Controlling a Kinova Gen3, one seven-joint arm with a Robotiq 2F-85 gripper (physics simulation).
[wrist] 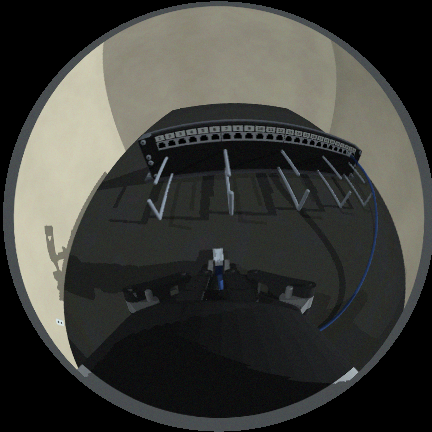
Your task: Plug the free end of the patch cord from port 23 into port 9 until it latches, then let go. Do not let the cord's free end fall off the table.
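Frame: origin at the arm's base, x ahead, y left, z up, level; metres.
Seen in the pictures: gripper, fingertip midpoint: (218, 267).
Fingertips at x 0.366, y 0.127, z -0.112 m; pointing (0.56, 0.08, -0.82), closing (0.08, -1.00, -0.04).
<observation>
Offsets run from my fingertips to a thing's top centre. "pt": to the spot under its first point. Level surfaces: height alone.
My gripper (218, 267) is shut on the plug at the cord's free end, low in the middle of the wrist view. The clear plug {dx +0.013, dy +0.002, dz +0.007 m} (218, 255) sticks out beyond the fingertips and points toward the patch panel (200, 161). The plug is apart from the panel. Port 9 {pt dx +0.181, dy -0.045, dz +0.071 m} (249, 136) is an open black socket under its label, up and a little to the right of the plug. The blue cord {pt dx +0.040, dy -0.275, dz +0.050 m} (376, 215) leaves the panel's right end, near port 23, and bows out on the right before it passes behind the gripper body. The exact socket at that end is too small to tell.
Several grey cable-guide prongs (230, 195) (300, 206) stick out in front of and below the row of ports, between the panel and my gripper. The dark table {dz -0.004 m} (150, 240) lies below. A pale wall (220, 55) is behind the panel.
</observation>
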